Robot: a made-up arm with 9 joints.
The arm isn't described. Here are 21 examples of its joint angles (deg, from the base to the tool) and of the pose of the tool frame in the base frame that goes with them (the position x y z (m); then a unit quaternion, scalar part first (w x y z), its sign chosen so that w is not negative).
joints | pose
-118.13 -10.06 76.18 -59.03 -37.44 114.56 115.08 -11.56 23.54 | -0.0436 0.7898 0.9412 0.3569 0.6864 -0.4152 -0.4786
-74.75 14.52 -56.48 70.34 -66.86 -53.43 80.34 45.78 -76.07 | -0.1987 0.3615 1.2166 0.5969 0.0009 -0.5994 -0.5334
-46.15 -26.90 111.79 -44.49 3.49 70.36 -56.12 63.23 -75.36 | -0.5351 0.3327 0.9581 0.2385 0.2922 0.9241 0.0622
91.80 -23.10 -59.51 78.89 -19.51 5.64 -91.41 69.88 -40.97 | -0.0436 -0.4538 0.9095 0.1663 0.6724 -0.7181 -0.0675
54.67 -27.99 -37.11 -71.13 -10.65 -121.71 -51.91 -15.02 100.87 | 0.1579 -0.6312 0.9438 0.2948 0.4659 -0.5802 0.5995
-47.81 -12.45 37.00 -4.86 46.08 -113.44 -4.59 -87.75 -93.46 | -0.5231 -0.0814 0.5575 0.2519 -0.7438 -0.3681 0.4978
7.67 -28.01 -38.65 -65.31 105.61 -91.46 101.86 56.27 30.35 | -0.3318 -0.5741 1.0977 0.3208 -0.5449 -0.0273 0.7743
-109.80 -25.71 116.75 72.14 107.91 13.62 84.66 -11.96 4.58 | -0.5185 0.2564 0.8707 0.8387 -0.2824 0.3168 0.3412
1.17 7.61 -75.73 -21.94 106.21 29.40 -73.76 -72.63 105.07 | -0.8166 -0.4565 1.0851 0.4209 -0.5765 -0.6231 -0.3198
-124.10 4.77 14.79 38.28 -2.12 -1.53 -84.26 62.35 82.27 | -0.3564 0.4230 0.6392 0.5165 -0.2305 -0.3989 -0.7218
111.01 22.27 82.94 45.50 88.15 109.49 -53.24 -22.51 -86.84 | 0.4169 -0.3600 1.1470 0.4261 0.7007 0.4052 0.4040
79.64 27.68 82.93 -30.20 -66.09 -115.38 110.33 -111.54 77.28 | -0.0089 -0.7032 1.1561 0.3348 0.2302 0.8752 -0.2626
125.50 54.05 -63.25 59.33 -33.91 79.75 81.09 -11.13 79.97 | 0.2461 -0.2723 1.2432 0.7326 -0.5212 0.4365 -0.0326
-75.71 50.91 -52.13 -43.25 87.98 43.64 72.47 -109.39 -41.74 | -0.4992 -0.3375 0.9311 0.3788 0.0834 0.0956 0.9167
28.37 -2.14 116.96 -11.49 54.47 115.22 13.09 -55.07 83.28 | -0.1245 -0.3853 0.7132 0.1801 -0.1398 0.2397 0.9437
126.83 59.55 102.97 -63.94 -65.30 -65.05 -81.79 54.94 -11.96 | 0.2386 0.0140 0.5743 0.8071 -0.1118 -0.5767 0.0592
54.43 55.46 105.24 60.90 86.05 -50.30 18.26 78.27 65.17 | -0.2695 -0.5328 0.7313 0.2880 -0.6352 -0.5431 -0.4675
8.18 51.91 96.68 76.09 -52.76 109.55 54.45 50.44 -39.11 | -0.3122 -0.1600 1.1231 0.4260 0.4429 -0.7404 -0.2724
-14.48 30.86 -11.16 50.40 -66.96 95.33 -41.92 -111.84 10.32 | -0.3517 -0.4007 1.2648 0.1217 0.5773 0.7494 -0.3006
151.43 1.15 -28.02 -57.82 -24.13 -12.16 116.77 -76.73 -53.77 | 0.1149 -0.1760 0.8224 0.3376 0.8275 -0.2462 0.3751
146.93 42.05 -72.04 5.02 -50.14 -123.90 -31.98 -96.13 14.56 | -0.0614 -0.1142 0.7699 0.5440 -0.7788 -0.0912 -0.2986
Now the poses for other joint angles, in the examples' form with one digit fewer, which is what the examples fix.
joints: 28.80 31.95 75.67 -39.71 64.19 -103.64 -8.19 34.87 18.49
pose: 0.030 -0.749 1.032 0.292 -0.427 -0.751 0.409
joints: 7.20 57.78 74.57 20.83 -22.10 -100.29 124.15 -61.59 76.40
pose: -0.217 -0.086 0.950 0.160 0.770 -0.098 -0.610
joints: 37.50 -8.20 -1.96 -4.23 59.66 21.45 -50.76 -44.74 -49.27
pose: -0.604 -0.693 0.982 0.559 0.686 -0.099 0.456
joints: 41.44 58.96 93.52 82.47 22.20 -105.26 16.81 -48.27 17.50
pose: -0.224 -0.376 0.596 0.888 0.333 -0.302 0.097
